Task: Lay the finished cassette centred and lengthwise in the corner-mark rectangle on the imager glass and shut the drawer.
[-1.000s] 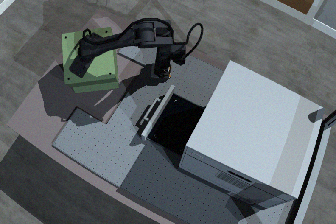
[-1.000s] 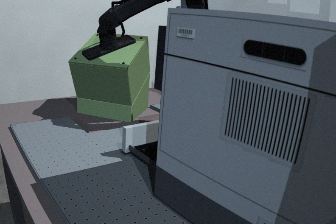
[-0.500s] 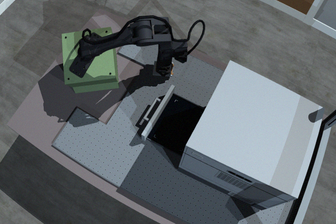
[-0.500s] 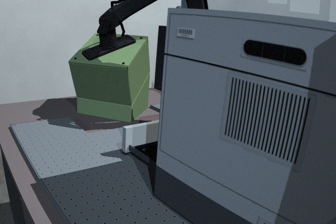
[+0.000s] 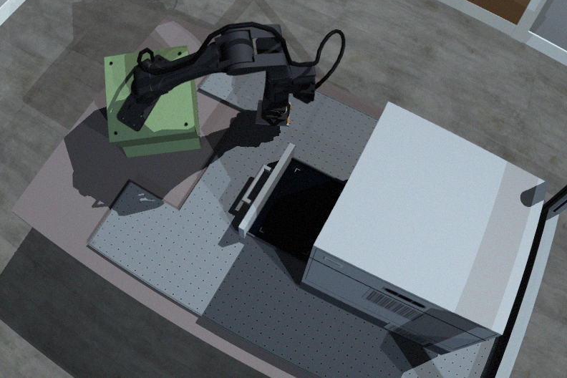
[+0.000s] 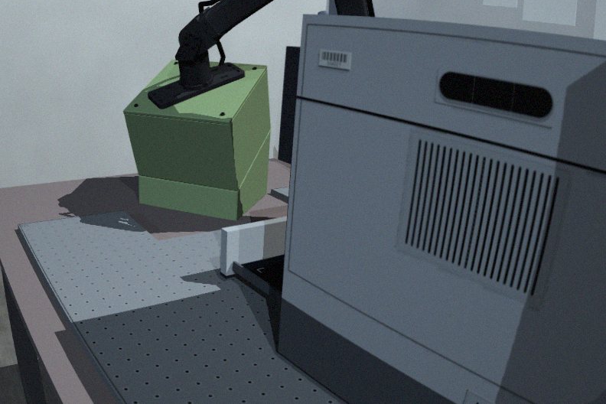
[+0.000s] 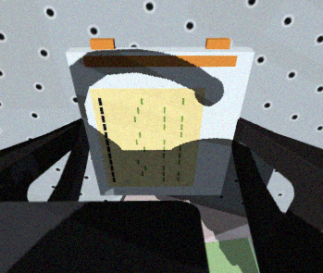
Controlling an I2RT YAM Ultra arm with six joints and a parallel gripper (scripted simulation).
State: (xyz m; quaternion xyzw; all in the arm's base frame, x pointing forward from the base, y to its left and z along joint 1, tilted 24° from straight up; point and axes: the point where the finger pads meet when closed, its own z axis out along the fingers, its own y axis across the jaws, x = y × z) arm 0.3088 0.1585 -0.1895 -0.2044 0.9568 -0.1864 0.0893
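Now: the imager drawer 24 cm to the right of my hand, 21 cm ahead of it and 1 cm below it. Also, from my hand: cassette FINISHED (right at my hand).
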